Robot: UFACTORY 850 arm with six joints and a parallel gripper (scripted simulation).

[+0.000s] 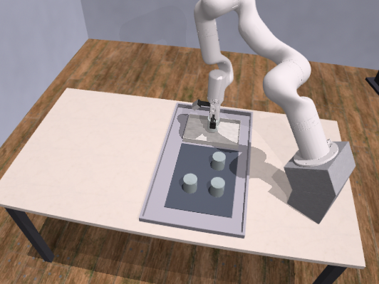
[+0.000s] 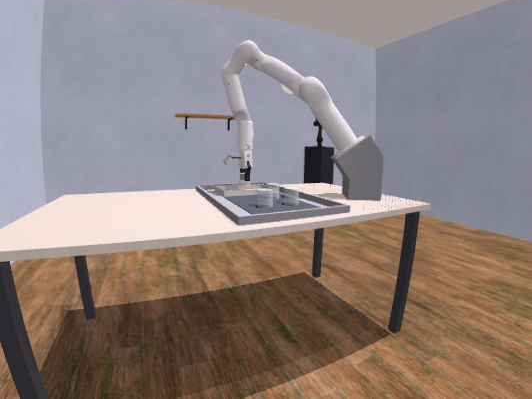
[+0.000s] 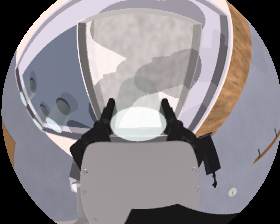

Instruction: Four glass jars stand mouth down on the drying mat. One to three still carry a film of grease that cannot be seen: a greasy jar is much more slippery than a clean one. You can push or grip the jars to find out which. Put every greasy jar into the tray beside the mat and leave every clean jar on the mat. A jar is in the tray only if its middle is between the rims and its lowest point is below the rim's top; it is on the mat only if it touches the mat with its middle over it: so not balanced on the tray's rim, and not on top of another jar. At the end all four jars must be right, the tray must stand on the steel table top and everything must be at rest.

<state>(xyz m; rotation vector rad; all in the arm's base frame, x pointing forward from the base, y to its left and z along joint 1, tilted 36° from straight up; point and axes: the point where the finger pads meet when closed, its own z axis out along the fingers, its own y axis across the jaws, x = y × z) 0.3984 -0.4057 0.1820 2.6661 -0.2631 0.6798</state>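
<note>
Right now my hand is 70 mm above the tray. Round my hand: grey rimmed steel top (200 mm to the left, 80 mm below, 80 mm ahead); then dark drying mat (310 mm to the left, 90 mm ahead, 80 mm below).
</note>
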